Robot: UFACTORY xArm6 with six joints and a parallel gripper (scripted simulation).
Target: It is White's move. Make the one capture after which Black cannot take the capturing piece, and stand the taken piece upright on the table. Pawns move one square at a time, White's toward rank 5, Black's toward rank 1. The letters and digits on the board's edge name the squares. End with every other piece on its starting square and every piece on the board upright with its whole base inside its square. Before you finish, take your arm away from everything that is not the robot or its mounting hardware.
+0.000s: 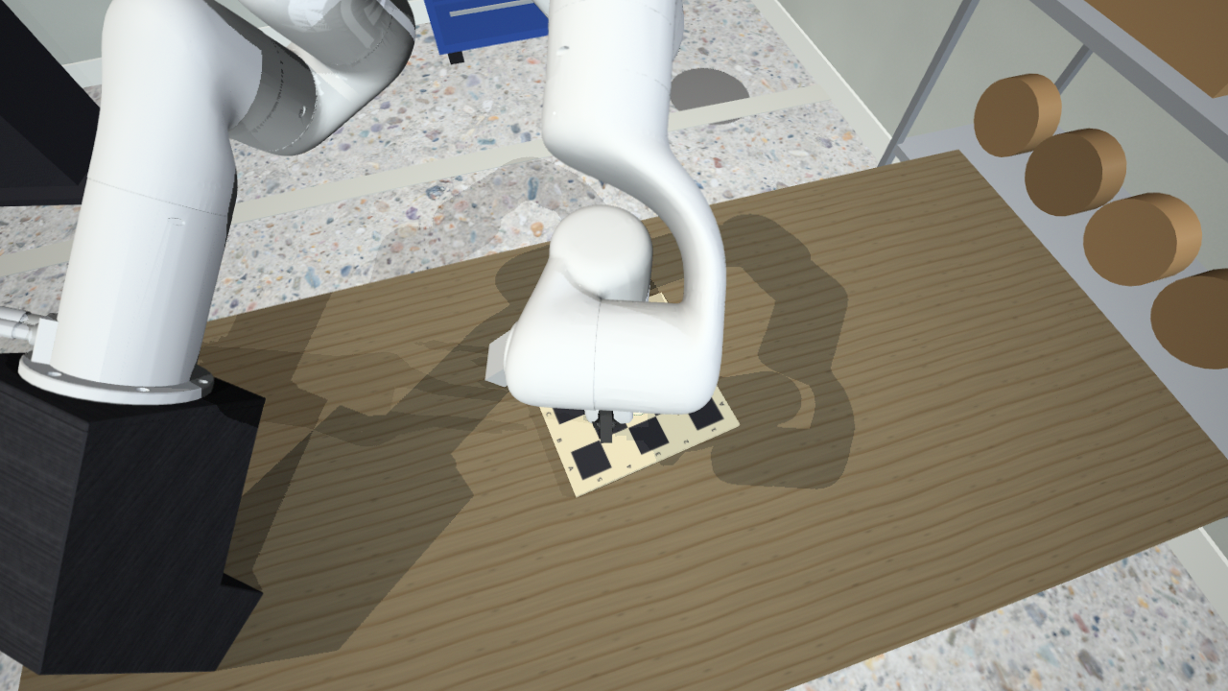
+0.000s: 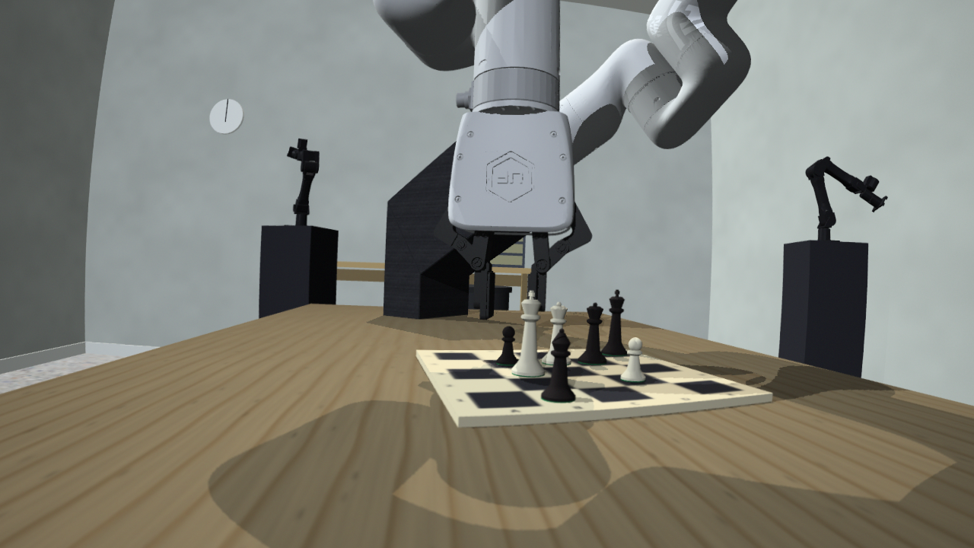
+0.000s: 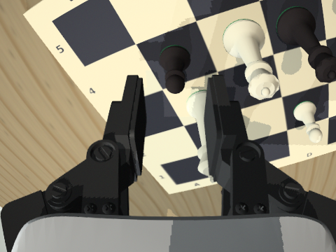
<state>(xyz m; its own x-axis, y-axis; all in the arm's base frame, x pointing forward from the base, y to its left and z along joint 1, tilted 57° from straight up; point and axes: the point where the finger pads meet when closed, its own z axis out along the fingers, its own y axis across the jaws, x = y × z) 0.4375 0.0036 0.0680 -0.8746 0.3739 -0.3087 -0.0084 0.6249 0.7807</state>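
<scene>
Right now my hand is 4 cm above the black pawn. From my hand the other things lie so: white king: 4 cm ahead, 2 cm to the left, 3 cm below; white queen: 2 cm behind, 4 cm to the left, 3 cm below; chessboard: 2 cm ahead, 5 cm to the left, 6 cm below.
</scene>
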